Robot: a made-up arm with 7 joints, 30 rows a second.
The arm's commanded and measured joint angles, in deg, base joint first. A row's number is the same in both.
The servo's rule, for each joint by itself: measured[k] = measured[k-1] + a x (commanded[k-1-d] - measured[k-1]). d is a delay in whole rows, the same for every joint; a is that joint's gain. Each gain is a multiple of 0.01, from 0.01 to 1. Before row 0 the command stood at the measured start. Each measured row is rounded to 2 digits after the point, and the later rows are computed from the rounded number. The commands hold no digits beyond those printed.
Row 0, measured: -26.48, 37.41, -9.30, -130.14, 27.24, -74.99, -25.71
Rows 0 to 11, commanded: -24.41, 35.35, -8.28, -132.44, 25.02, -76.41, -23.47; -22.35, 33.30, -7.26, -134.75, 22.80, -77.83, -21.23; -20.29, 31.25, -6.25, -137.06, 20.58, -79.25, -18.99; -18.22, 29.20, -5.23, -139.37, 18.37, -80.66, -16.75; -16.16, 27.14, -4.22, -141.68, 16.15, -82.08, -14.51; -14.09, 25.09, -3.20, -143.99, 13.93, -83.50, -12.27; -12.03, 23.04, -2.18, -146.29, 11.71, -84.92, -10.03; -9.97, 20.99, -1.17, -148.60, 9.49, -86.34, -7.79; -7.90, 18.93, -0.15, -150.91, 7.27, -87.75, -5.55; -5.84, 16.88, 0.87, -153.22, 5.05, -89.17, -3.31; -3.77, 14.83, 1.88, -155.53, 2.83, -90.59, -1.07; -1.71, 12.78, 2.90, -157.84, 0.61, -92.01, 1.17
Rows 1 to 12, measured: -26.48, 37.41, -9.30, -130.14, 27.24, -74.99, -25.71; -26.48, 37.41, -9.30, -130.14, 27.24, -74.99, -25.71; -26.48, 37.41, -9.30, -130.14, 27.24, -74.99, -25.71; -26.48, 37.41, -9.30, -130.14, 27.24, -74.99, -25.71; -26.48, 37.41, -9.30, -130.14, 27.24, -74.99, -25.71; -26.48, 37.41, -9.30, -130.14, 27.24, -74.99, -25.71; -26.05, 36.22, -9.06, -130.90, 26.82, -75.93, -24.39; -25.27, 34.53, -8.63, -132.17, 26.06, -77.18, -22.53; -24.22, 32.63, -8.06, -133.78, 25.02, -78.55, -20.44; -22.96, 30.64, -7.38, -135.62, 23.76, -79.94, -18.26; -21.53, 28.61, -6.62, -137.62, 22.31, -81.35, -16.05; -19.97, 26.57, -5.80, -139.72, 20.72, -82.77, -13.82
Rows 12 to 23, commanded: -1.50, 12.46, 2.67, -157.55, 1.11, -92.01, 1.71; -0.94, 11.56, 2.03, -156.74, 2.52, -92.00, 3.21; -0.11, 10.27, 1.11, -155.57, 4.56, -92.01, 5.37; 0.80, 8.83, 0.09, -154.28, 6.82, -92.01, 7.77; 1.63, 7.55, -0.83, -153.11, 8.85, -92.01, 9.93; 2.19, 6.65, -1.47, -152.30, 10.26, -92.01, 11.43; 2.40, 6.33, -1.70, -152.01, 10.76, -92.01, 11.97; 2.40, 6.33, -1.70, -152.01, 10.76, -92.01, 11.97; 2.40, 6.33, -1.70, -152.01, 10.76, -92.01, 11.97; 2.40, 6.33, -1.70, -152.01, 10.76, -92.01, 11.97; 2.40, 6.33, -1.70, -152.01, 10.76, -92.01, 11.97; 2.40, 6.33, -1.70, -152.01, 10.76, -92.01, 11.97
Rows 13 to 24, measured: -18.30, 24.52, -4.93, -141.89, 19.01, -84.19, -11.58; -16.55, 22.47, -4.03, -144.10, 17.20, -85.61, -9.34; -14.73, 20.42, -3.10, -146.35, 15.31, -87.02, -7.10; -12.86, 18.37, -2.15, -148.62, 13.36, -88.44, -4.86; -10.95, 16.32, -1.18, -150.90, 11.36, -89.86, -2.62; -9.01, 14.27, -0.20, -153.19, 9.32, -91.28, -0.38; -7.43, 13.22, 0.49, -154.63, 7.76, -91.76, 0.85; -6.07, 12.26, 0.86, -155.33, 6.76, -91.92, 2.24; -4.82, 11.11, 0.92, -155.41, 6.34, -91.98, 4.09; -3.64, 9.79, 0.72, -155.04, 6.43, -92.00, 6.26; -2.53, 8.49, 0.35, -154.40, 6.89, -92.01, 8.43; -1.54, 7.42, -0.09, -153.71, 7.53, -92.01, 10.20
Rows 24 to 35, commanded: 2.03, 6.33, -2.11, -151.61, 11.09, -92.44, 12.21; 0.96, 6.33, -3.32, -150.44, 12.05, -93.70, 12.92; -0.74, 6.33, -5.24, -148.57, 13.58, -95.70, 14.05; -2.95, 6.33, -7.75, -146.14, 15.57, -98.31, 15.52; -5.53, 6.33, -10.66, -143.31, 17.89, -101.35, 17.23; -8.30, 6.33, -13.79, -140.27, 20.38, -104.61, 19.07; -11.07, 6.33, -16.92, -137.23, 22.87, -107.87, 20.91; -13.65, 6.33, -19.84, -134.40, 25.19, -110.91, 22.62; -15.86, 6.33, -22.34, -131.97, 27.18, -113.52, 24.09; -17.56, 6.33, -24.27, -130.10, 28.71, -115.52, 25.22; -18.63, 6.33, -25.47, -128.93, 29.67, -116.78, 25.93; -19.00, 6.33, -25.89, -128.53, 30.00, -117.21, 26.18
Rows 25 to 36, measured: -0.71, 6.79, -0.48, -153.15, 8.14, -92.01, 11.24; -0.06, 6.52, -0.77, -152.77, 8.64, -92.01, 11.67; 0.46, 6.41, -0.99, -152.52, 9.04, -92.01, 11.85; 0.87, 6.36, -1.16, -152.35, 9.37, -92.01, 11.92; 1.19, 6.34, -1.29, -152.24, 9.63, -92.01, 11.95; 1.44, 6.33, -1.39, -152.16, 9.84, -92.01, 11.96; 1.56, 6.33, -1.56, -151.98, 10.08, -92.29, 12.11; 1.43, 6.33, -1.98, -151.47, 10.45, -93.22, 12.59; 0.97, 6.33, -2.76, -150.51, 11.04, -94.86, 13.45; 0.15, 6.33, -3.96, -149.07, 11.90, -97.14, 14.67; -1.04, 6.33, -5.57, -147.17, 13.04, -99.92, 16.18; -2.56, 6.33, -7.54, -144.89, 14.43, -103.02, 17.89
